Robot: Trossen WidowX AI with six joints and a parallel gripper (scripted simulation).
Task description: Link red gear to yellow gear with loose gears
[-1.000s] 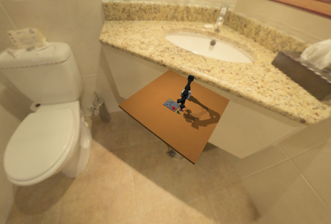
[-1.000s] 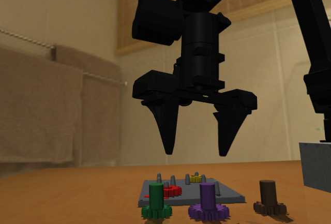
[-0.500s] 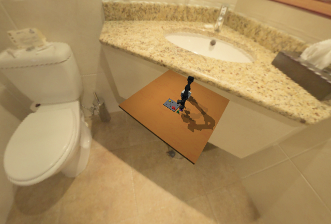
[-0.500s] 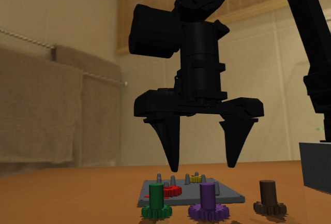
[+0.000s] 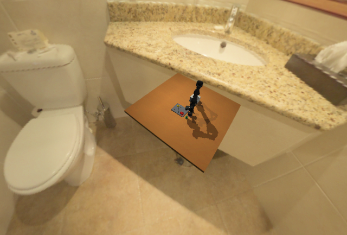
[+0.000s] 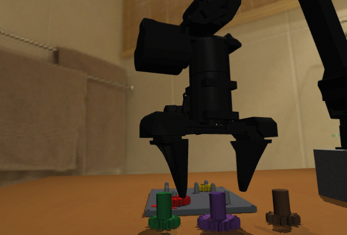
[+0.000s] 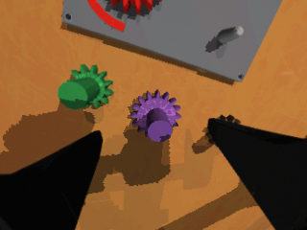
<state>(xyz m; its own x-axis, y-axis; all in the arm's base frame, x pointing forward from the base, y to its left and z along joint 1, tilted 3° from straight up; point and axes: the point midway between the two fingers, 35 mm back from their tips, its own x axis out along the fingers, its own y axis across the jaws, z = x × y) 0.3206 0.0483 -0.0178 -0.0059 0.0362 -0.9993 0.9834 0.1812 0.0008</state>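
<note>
The purple gear lies 2 cm below my gripper tip. From my gripper tip the other things lie so: red arrow 9 cm to the right, 5 cm ahead, 3 cm below; brown gear 9 cm behind, 2 cm to the left, 2 cm below; green gear 6 cm ahead, 2 cm to the right, 2 cm below.
</note>
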